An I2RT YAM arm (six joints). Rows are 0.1 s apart.
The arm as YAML. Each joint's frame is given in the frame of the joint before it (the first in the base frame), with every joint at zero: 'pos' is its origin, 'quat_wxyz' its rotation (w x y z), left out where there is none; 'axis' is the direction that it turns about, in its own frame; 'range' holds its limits. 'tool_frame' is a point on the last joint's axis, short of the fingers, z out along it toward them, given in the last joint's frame.
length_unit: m
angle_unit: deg
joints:
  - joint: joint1
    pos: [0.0, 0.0, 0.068]
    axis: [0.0, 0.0, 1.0]
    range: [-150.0, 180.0]
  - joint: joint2
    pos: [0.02, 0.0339, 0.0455]
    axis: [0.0, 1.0, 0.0]
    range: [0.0, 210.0]
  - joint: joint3
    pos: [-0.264, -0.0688, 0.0]
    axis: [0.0, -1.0, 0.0]
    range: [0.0, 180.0]
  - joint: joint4
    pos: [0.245, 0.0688, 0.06]
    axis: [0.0, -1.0, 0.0]
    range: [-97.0, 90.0]
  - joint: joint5
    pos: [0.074, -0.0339, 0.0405]
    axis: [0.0, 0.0, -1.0]
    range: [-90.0, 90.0]
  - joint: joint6
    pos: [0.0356, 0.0, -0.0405]
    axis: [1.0, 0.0, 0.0]
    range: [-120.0, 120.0]
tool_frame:
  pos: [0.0, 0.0, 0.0]
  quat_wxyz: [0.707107, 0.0, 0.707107, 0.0]
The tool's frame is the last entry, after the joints.
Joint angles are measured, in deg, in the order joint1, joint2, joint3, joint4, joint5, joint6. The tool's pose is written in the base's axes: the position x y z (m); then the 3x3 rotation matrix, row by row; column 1 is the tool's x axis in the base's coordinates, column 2 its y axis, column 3 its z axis. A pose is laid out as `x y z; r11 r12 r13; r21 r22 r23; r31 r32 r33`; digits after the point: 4 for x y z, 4 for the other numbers.
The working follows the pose.
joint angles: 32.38 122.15 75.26 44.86 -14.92 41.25
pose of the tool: 0.4005 0.2648 0.1953; -0.5070 -0.5327 0.6776; 0.4329 0.5224 0.7346; -0.7454 0.6658 -0.0342
Where each joint sits with the arm in this pose, in the base's axes (m; each line is computed from the numbers above, not from the rounded line before):
joint1: 0.0000 0.0000 0.0680
joint2: -0.0013 0.0393 0.1135
joint3: 0.1542 0.0565 0.3370
joint4: 0.2958 0.2277 0.1992
joint5: 0.3776 0.2394 0.2370
joint6: 0.4005 0.2648 0.1953
the tool: 0.4005 0.2648 0.1953

